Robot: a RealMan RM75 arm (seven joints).
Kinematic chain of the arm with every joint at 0, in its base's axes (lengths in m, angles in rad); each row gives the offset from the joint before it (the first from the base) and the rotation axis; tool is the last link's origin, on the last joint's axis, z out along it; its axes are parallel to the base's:
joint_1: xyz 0 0 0.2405 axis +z
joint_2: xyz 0 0 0 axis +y
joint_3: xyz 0 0 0.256 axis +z
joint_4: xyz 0 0 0 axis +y
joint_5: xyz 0 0 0.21 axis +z
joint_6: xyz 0 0 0 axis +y
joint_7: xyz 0 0 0.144 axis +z
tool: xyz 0 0 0
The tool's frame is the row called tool.
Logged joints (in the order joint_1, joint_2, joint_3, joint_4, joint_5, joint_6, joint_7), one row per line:
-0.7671, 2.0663, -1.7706, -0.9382, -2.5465, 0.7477, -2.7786
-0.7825, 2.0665, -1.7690, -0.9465, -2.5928, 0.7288, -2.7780
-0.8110, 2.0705, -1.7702, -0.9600, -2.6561, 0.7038, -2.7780
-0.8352, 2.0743, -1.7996, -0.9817, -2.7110, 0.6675, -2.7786
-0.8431, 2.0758, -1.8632, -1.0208, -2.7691, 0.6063, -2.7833
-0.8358, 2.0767, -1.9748, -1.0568, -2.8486, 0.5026, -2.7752
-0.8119, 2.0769, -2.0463, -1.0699, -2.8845, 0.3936, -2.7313
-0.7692, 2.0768, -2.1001, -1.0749, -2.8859, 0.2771, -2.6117
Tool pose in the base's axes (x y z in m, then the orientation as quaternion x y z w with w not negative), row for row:
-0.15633, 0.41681, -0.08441, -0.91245, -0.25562, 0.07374, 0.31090
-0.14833, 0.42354, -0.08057, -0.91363, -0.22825, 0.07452, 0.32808
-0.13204, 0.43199, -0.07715, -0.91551, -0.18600, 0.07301, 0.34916
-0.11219, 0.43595, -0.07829, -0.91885, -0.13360, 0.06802, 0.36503
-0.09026, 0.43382, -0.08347, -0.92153, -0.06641, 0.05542, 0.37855
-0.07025, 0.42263, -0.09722, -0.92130, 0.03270, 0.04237, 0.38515
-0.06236, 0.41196, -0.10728, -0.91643, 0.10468, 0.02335, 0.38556
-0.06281, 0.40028, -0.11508, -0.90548, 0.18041, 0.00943, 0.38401
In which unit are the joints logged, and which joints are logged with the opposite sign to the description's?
The joints are logged in radians. Opposite sign: joint_2, joint_3, joint_4, joint_5.
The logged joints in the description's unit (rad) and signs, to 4 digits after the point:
-0.7671, -2.0663, 1.7706, 0.9382, 2.5465, 0.7477, -2.7786
-0.7825, -2.0665, 1.7690, 0.9465, 2.5928, 0.7288, -2.7780
-0.8110, -2.0705, 1.7702, 0.9600, 2.6561, 0.7038, -2.7780
-0.8352, -2.0743, 1.7996, 0.9817, 2.7110, 0.6675, -2.7786
-0.8431, -2.0758, 1.8632, 1.0208, 2.7691, 0.6063, -2.7833
-0.8358, -2.0767, 1.9748, 1.0568, 2.8486, 0.5026, -2.7752
-0.8119, -2.0769, 2.0463, 1.0699, 2.8845, 0.3936, -2.7313
-0.7692, -2.0768, 2.1001, 1.0749, 2.8859, 0.2771, -2.6117

